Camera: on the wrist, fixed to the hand. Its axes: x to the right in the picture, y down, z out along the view.
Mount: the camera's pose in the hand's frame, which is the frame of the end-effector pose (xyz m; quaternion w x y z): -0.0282 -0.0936 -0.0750 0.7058 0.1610 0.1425 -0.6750
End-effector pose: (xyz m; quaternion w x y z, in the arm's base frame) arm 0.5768 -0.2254 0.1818 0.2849 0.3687 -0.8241 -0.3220
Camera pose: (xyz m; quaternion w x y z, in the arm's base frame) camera 0.6855 -0.2759 0.1532 0.0418 0.9083 -0.3440 -0.2344
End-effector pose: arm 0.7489 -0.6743 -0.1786 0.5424 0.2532 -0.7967 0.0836
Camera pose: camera 0.8648 -0.7152 -0.1876 0.5120 0.7919 -0.3006 -0.1428
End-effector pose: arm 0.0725 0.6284 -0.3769 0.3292 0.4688 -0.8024 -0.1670
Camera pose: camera 0.1937 0.6085 -0.3868 0.1585 0.9494 -0.2299 -0.1441
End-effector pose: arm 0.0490 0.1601 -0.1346 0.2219 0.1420 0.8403 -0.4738
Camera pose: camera 0.0134 0.1759 -0.0177 0.3058 0.3637 -0.6443 0.5992
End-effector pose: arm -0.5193 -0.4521 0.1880 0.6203 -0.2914 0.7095 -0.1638
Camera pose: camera -0.5711 -0.5171 0.2790 0.2731 -0.5614 0.3661 -0.6901
